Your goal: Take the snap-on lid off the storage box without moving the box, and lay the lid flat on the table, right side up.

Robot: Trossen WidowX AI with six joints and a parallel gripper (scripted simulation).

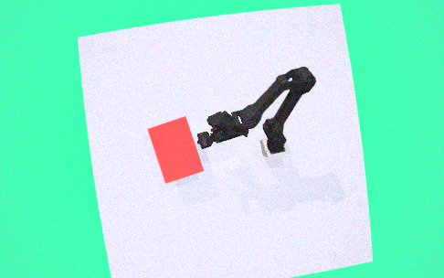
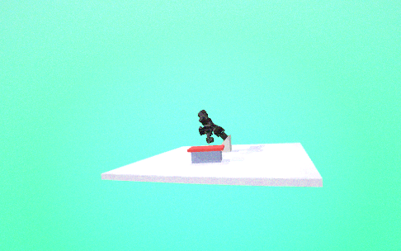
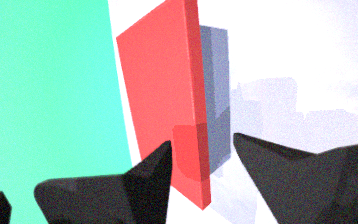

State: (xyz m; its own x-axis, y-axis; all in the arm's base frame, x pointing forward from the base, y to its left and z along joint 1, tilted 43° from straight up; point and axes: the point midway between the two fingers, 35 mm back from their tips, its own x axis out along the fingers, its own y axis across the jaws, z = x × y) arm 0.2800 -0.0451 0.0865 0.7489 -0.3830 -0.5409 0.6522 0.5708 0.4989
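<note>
My gripper tip is 12 cm short of the lid, 3 cm above it and 2 cm to the right of it. From my gripper tip the other things lie so: storage box 12 cm ahead, 8 cm below, 2 cm to the left.
</note>
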